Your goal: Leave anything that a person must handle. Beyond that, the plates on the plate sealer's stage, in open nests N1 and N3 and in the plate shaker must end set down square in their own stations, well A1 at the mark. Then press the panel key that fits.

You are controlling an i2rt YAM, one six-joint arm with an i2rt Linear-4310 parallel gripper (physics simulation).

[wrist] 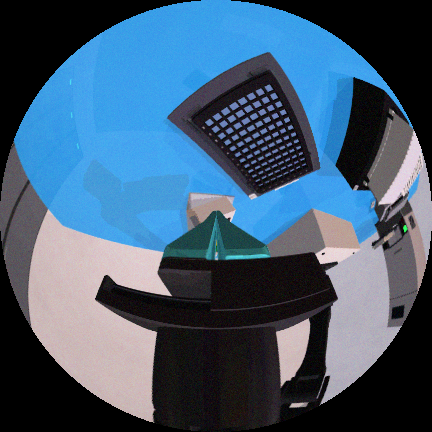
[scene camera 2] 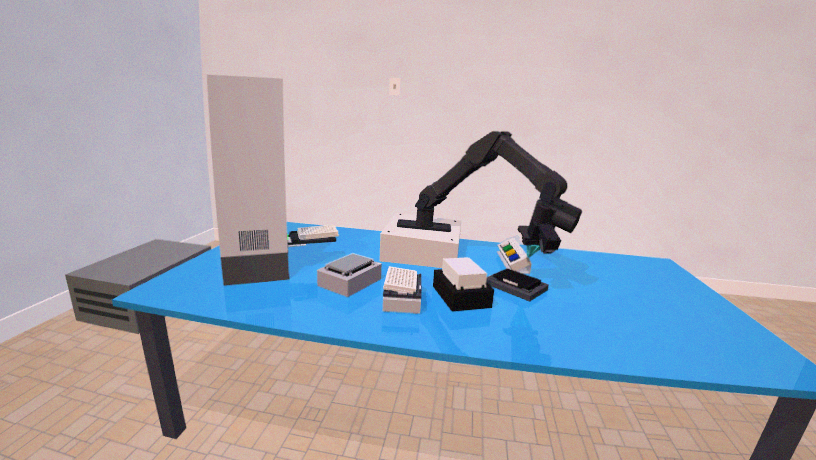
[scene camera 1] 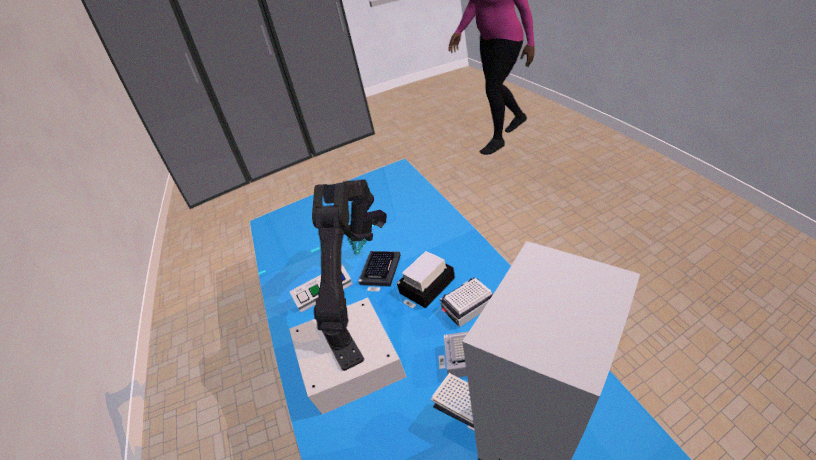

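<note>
My gripper (scene camera 1: 357,250) (scene camera 2: 532,251) (wrist: 215,216) is shut and empty, its teal fingertips together above the table near the dark plate and key panel. The dark plate (scene camera 1: 380,265) (wrist: 257,137) lies in a dark low nest. A tall white plate or stack (scene camera 1: 424,269) (scene camera 2: 464,272) sits on a black nest. A white well plate (scene camera 1: 467,294) (scene camera 2: 401,278) sits on a small light-coloured station. A grey-topped plate (scene camera 2: 349,263) is on a grey station. Another white plate (scene camera 1: 453,393) (scene camera 2: 317,232) rests on a black stage. The key panel (scene camera 1: 301,297) (scene camera 2: 514,254) shows coloured keys. Station labels and A1 marks are unreadable.
A tall grey and white cabinet unit (scene camera 1: 551,320) (scene camera 2: 248,171) stands on the blue table (scene camera 1: 400,188) (scene camera 2: 657,320) and hides parts of two stations in scene camera 1. The arm's white base box (scene camera 1: 371,337) (scene camera 2: 420,245) is beside the stations. A person (scene camera 1: 500,62) is on the floor beyond the table.
</note>
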